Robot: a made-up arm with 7 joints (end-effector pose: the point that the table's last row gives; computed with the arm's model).
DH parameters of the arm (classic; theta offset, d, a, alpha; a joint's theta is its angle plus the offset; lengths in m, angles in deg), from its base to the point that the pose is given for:
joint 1: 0 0.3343 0 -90
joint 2: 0 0 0 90
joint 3: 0 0.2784 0.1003 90
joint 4: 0 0 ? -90
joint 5: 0 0.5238 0 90
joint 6: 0 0 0.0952 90
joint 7: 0 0 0 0
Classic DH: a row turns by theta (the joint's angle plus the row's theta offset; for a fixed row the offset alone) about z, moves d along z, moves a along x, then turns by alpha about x.
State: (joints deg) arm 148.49 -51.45 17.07 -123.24 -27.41 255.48 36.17
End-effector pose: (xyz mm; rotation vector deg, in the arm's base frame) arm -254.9 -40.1 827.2 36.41 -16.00 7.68
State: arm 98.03 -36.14 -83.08 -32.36 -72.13 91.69 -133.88
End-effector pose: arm 395.9 -422.3 1055.8 87.69 97.13 -9.68
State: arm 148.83 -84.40 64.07 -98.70 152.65 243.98 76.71
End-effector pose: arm -26.5 -546.9 616.6 -85.46 21.23 135.70
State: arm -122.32 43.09 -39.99 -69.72 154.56 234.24 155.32
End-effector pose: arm -608.1 -328.8 443.3 82.40 -122.93 -67.05
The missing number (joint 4, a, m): -0.1125
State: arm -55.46 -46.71 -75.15 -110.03 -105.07 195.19 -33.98
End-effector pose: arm -444.2 -336.4 639.3 85.71 -10.09 -17.75
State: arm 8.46 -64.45 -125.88 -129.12 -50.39 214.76 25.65
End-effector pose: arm -144.6 -521.7 125.2 59.43 -119.41 103.15
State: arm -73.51 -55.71 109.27 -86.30 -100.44 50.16 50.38
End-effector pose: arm 511.2 630.8 441.5 19.96 -31.13 66.59
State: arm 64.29 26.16 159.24 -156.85 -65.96 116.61 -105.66
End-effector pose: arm -330.4 -395.1 322.8 -141.38 -13.97 44.25
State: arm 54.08 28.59 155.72 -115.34 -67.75 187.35 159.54
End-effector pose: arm -402.2 -252.1 794.5 -56.25 -89.31 108.86
